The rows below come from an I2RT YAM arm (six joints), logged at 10 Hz.
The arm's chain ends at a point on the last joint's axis. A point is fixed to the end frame.
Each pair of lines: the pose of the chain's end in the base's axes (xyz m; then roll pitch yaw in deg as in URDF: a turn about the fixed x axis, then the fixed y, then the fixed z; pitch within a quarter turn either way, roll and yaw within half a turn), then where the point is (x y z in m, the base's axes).
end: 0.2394 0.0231 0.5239 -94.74 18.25 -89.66
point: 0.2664 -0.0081 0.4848
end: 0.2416 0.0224 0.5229 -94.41 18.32 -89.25
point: 0.2690 -0.0086 0.4839
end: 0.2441 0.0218 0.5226 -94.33 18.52 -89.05
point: 0.2716 -0.0090 0.4835
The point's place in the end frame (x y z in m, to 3 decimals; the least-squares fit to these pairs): 0.042 0.025 0.029
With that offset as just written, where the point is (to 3 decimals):
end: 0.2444 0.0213 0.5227 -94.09 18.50 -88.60
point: 0.272 -0.009 0.484
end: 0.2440 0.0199 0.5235 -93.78 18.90 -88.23
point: 0.272 -0.010 0.484
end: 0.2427 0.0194 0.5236 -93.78 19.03 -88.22
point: 0.271 -0.011 0.485
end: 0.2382 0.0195 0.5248 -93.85 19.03 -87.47
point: 0.267 -0.010 0.486
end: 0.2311 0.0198 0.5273 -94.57 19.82 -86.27
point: 0.260 -0.009 0.487
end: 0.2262 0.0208 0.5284 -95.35 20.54 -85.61
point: 0.255 -0.007 0.488
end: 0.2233 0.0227 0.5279 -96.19 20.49 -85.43
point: 0.252 -0.005 0.487
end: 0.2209 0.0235 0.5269 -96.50 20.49 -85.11
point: 0.249 -0.004 0.486
